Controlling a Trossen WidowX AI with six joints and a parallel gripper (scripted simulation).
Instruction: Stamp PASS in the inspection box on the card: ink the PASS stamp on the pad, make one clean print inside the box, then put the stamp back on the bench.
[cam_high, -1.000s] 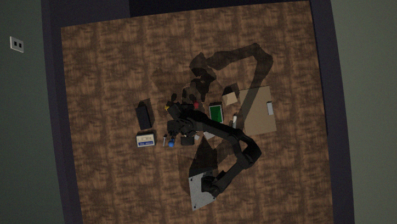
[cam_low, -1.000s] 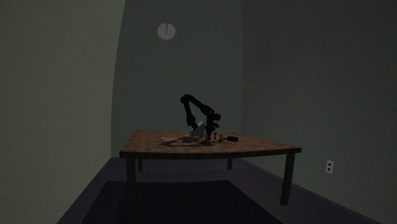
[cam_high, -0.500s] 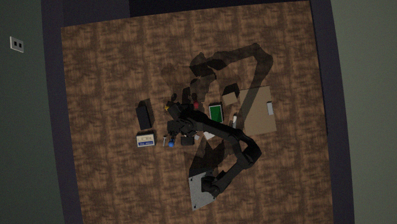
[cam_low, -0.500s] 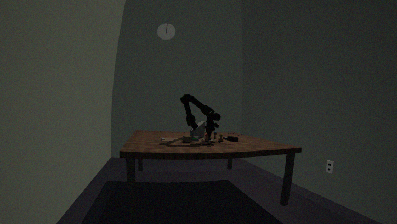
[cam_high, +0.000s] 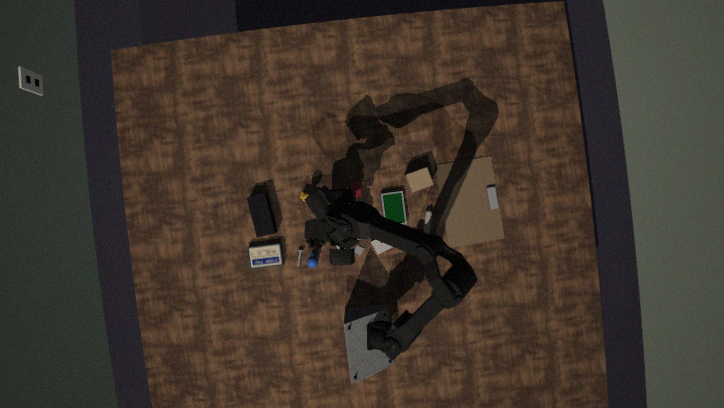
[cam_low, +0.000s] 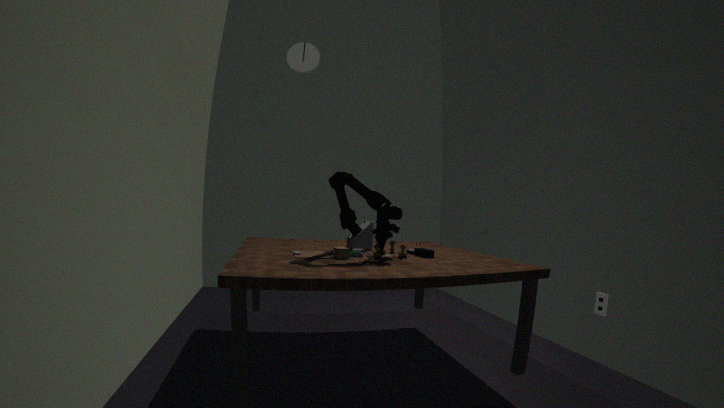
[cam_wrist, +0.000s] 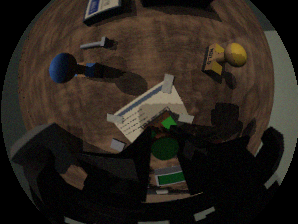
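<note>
Now: the white card 30 mm below my gripper tip and 10 mm behind it. Also, from my gripper tip: red stamp (90 mm ahead, 40 mm to the right); yellow stamp (90 mm to the left, 80 mm ahead); green-knobbed stamp (right at my gripper tip).
</note>
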